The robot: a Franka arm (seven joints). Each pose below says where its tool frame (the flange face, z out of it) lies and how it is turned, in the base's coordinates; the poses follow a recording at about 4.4 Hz.
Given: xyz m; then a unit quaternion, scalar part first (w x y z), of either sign.
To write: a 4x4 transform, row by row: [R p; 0 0 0 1], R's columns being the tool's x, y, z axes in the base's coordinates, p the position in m. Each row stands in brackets. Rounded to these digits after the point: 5 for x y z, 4 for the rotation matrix.
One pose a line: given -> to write
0.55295 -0.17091 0.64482 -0.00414 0.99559 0.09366 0.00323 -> [[0.9824 0.1865 0.0057 0.55295], [0.1865 -0.9824 0.0088 -0.17091], [0.0072 -0.0076 -0.9999 0.64482], [0 0 0 1]]
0.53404 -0.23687 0.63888 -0.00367 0.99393 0.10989 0.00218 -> [[0.9758 0.2185 0.0035 0.53404], [0.2184 -0.9758 0.0078 -0.23687], [0.0051 -0.0068 -1.0000 0.63888], [0 0 0 1]]
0.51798 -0.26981 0.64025 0.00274 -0.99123 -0.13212 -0.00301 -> [[0.9651 0.2619 0.0052 0.51798], [0.2619 -0.9651 0.0062 -0.26981], [0.0067 -0.0046 -1.0000 0.64025], [0 0 0 1]]
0.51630 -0.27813 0.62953 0.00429 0.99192 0.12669 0.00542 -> [[0.9678 0.2513 0.0118 0.51630], [0.2514 -0.9679 -0.0071 -0.27813], [0.0097 0.0099 -0.9999 0.62953], [0 0 0 1]]
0.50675 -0.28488 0.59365 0.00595 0.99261 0.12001 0.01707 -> [[0.9706 0.2380 0.0353 0.50675], [0.2384 -0.9711 -0.0077 -0.28488], [0.0325 0.0159 -0.9993 0.59365], [0 0 0 1]]
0.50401 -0.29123 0.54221 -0.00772 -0.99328 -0.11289 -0.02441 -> [[0.9733 0.2239 0.0502 0.50401], [0.2246 -0.9744 -0.0098 -0.29123], [0.0467 0.0208 -0.9987 0.54221], [0 0 0 1]]
